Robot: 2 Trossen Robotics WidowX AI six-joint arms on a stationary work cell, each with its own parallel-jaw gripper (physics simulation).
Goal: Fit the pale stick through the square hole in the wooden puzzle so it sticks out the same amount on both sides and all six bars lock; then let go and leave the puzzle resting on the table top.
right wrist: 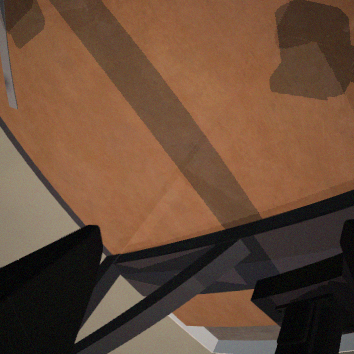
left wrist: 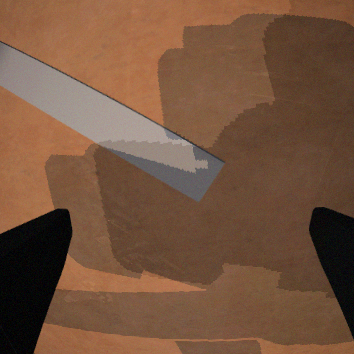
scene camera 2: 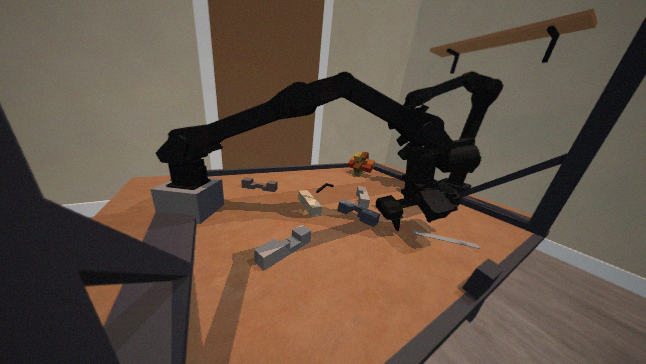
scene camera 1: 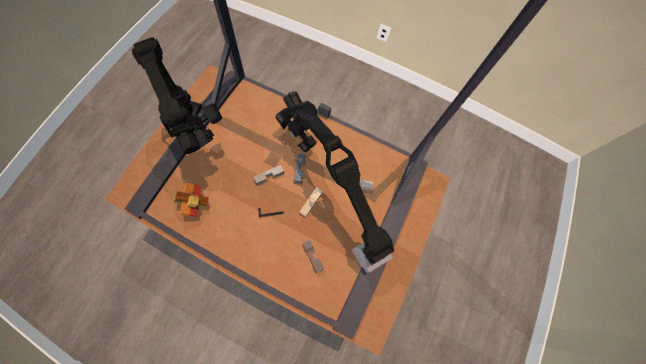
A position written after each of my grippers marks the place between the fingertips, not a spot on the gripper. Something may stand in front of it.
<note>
My right gripper (right wrist: 227, 237) is open, with nothing in its grasp. A thin grey strip (left wrist: 157, 150) rests on the table. I also see my left gripper (scene camera 2: 412, 225), a dark frame with posts (scene camera 1: 365, 285) and a dark cube (scene camera 2: 482, 278).
My left gripper also shows in the left wrist view (left wrist: 194, 222). The dark frame with posts also shows in the right wrist view (right wrist: 234, 258).
</note>
